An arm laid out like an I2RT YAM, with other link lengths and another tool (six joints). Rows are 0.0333 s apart.
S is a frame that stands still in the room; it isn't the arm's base.
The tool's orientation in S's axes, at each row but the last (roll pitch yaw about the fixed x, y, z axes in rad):
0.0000 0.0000 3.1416
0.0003 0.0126 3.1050
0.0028 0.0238 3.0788
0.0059 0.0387 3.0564
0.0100 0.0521 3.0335
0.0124 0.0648 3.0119
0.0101 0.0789 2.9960
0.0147 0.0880 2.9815
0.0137 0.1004 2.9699
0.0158 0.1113 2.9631
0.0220 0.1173 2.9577
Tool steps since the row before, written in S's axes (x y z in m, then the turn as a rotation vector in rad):
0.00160 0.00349 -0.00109 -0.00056 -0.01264 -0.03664
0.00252 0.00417 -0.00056 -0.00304 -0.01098 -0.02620
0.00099 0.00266 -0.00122 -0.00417 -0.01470 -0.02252
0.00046 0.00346 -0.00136 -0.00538 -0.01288 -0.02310
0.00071 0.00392 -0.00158 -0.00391 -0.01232 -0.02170
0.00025 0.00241 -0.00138 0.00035 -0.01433 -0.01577
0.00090 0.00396 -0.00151 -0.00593 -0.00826 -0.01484
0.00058 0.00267 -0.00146 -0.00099 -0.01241 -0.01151
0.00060 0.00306 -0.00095 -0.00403 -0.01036 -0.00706
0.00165 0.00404 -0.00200 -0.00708 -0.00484 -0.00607
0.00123 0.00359 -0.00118 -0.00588 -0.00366 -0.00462
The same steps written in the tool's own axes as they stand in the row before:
-0.00160 -0.00349 -0.00109 0.00056 0.01264 -0.03664
-0.00236 -0.00426 -0.00059 0.00297 0.01108 -0.02617
-0.00079 -0.00272 -0.00123 0.00377 0.01487 -0.02248
-0.00011 -0.00349 -0.00134 0.00516 0.01316 -0.02300
-0.00020 -0.00399 -0.00155 0.00368 0.01245 -0.02166
0.00015 -0.00244 -0.00134 -0.00117 0.01397 -0.01605
-0.00020 -0.00406 -0.00149 0.00582 0.00889 -0.01452
-0.00002 -0.00275 -0.00143 0.00001 0.01224 -0.01173
0.00003 -0.00313 -0.00091 0.00290 0.01080 -0.00695
-0.00068 -0.00430 -0.00202 0.00674 0.00593 -0.00545
-0.00041 -0.00378 -0.00115 0.00562 0.00458 -0.00409

